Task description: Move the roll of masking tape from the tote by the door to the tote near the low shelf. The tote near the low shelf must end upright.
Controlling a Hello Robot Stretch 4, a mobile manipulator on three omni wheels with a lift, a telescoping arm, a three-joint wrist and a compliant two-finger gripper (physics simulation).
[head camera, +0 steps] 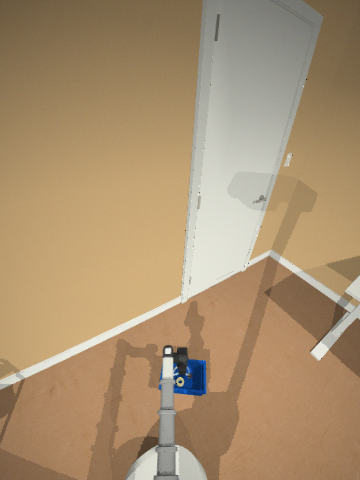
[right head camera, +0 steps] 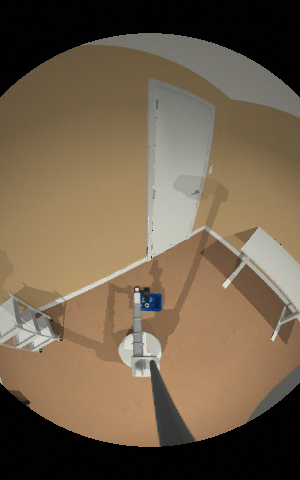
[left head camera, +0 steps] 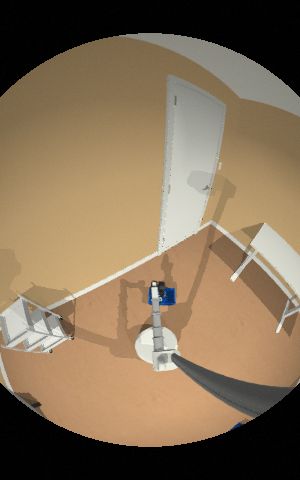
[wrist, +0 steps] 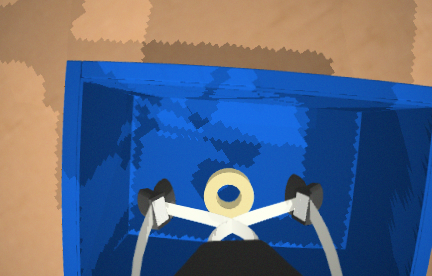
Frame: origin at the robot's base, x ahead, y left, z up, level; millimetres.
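Where they show: gripper, fingertip midpoint: (head camera: 180, 377) (right head camera: 146, 302) (left head camera: 159, 296) (wrist: 229, 193).
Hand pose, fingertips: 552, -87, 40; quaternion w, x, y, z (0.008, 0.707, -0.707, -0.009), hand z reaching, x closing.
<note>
Each offset is from my fingertips to the centre of the thing, as dx, dy, dz. Level surfaces: height alone.
The blue tote by the door @[+3, -17, -7] (head camera: 204, 380) (left head camera: 174, 297) (right head camera: 161, 303) (wrist: 72, 150) stands upright on the floor. The cream roll of masking tape @[-14, +1, -51] (head camera: 177, 382) (wrist: 212, 196) lies flat on its floor, hole upward. My gripper (head camera: 183, 374) (wrist: 229, 193) is open over the tote, with one fingertip on each side of the tape in the wrist view. The fingers are apart from the tape; their exact height above it is hard to tell. A sliver of another blue thing (left head camera: 239, 426) shows at the bottom edge of the left head view, possibly the other tote.
The white door (head camera: 240, 125) (left head camera: 192, 125) (right head camera: 177, 135) is shut, beyond the tote. A white shelved cart (left head camera: 14, 321) stands by the wall at the left. A white table @[dz +653] (left head camera: 280, 254) (right head camera: 275, 254) stands at the right, with its leg (head camera: 332, 338) reaching toward the floor.
</note>
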